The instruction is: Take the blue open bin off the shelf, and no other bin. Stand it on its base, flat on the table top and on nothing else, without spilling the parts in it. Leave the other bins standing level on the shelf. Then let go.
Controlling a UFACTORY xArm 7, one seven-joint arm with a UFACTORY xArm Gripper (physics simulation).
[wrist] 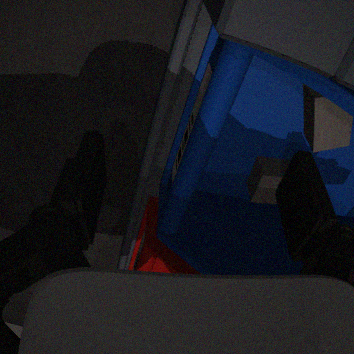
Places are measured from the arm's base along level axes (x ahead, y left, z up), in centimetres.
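Pixels of known places: gripper, fingertip midpoint: (198, 162).
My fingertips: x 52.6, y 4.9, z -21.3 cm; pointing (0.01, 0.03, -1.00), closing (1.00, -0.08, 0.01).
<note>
Behind a point stands the place of what it marks.
The blue open bin (227, 120) {x 54.0, y 6.2, z -22.8 cm} fills the right half of the wrist view, in shadow at its lower part. Two greyish block-shaped parts lie in it: one part (332, 125) {x 58.5, y 7.3, z -21.3 cm} at the right, another part (267, 189) {x 56.3, y 3.2, z -21.3 cm} near the middle, partly behind the right finger. A striped label strip shows along the bin's left wall. My gripper (197, 162) {x 52.6, y 4.9, z -21.3 cm} is open and empty. Its right finger is over the inside of the blue bin, its left finger is outside, beyond the shelf edge. The wall with the label lies between them, apart from both fingers. Finger height against the wall is unclear.
A grey shelf rail (155, 135) {x 50.7, y 6.1, z -21.7 cm} runs slantwise along the blue bin's left wall, between the fingers. A red bin (152, 262) {x 50.4, y -1.3, z -19.6 cm} adjoins the blue bin at the bottom, mostly hidden by the gripper body. A grey panel (285, 30) borders the blue bin at the top right.
</note>
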